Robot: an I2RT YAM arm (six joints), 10 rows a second.
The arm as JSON. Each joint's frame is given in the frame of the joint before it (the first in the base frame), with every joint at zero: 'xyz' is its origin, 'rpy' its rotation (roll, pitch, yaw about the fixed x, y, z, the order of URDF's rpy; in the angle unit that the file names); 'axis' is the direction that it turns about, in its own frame. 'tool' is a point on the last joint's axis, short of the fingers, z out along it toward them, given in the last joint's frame.
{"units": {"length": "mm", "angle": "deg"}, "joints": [
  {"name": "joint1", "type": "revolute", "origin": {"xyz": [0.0, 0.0, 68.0], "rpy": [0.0, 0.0, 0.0]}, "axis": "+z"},
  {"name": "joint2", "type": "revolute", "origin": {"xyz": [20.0, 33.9, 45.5], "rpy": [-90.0, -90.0, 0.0]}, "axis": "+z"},
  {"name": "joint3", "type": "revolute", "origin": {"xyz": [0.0, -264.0, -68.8], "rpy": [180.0, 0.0, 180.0]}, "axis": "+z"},
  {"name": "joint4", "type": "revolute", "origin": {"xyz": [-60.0, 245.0, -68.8], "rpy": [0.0, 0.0, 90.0]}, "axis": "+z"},
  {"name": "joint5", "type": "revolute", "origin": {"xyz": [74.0, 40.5, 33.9], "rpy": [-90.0, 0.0, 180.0]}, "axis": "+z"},
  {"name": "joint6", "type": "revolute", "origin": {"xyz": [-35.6, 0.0, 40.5], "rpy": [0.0, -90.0, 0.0]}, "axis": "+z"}
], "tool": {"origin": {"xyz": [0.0, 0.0, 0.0], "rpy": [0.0, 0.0, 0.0]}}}
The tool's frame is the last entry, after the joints.
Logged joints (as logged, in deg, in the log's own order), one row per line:
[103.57 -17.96 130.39 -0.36 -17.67 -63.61]
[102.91 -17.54 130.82 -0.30 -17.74 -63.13]
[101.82 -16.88 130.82 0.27 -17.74 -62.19]
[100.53 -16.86 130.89 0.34 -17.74 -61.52]
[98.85 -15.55 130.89 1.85 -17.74 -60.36]
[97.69 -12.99 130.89 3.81 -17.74 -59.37]
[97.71 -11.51 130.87 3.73 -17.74 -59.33]
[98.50 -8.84 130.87 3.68 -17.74 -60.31]
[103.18 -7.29 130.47 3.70 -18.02 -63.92]
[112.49 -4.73 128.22 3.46 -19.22 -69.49]
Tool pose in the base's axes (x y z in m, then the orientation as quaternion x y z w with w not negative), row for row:
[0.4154 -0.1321 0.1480 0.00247 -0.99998 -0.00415 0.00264]
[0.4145 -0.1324 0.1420 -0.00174 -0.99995 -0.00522 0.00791]
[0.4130 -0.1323 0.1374 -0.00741 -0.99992 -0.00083 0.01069]
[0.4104 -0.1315 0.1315 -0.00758 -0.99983 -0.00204 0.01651]
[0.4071 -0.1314 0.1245 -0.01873 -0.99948 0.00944 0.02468]
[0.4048 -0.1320 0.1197 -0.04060 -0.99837 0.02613 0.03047]
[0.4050 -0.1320 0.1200 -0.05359 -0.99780 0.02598 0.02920]
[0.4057 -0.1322 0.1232 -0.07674 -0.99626 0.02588 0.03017]
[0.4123 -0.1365 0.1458 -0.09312 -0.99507 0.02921 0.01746]
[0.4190 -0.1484 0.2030 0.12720 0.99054 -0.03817 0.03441]
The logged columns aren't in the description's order. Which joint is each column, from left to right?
Columns, left to right: joint3, joint6, joint2, joint5, joint1, joint4.
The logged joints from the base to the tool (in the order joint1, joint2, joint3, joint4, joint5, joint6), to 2 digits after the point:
[-17.67 130.39 103.57 -63.61 -0.36 -17.96]
[-17.74 130.82 102.91 -63.13 -0.30 -17.54]
[-17.74 130.82 101.82 -62.19 0.27 -16.88]
[-17.74 130.89 100.53 -61.52 0.34 -16.86]
[-17.74 130.89 98.85 -60.36 1.85 -15.55]
[-17.74 130.89 97.69 -59.37 3.81 -12.99]
[-17.74 130.87 97.71 -59.33 3.73 -11.51]
[-17.74 130.87 98.50 -60.31 3.68 -8.84]
[-18.02 130.47 103.18 -63.92 3.70 -7.29]
[-19.22 128.22 112.49 -69.49 3.46 -4.73]

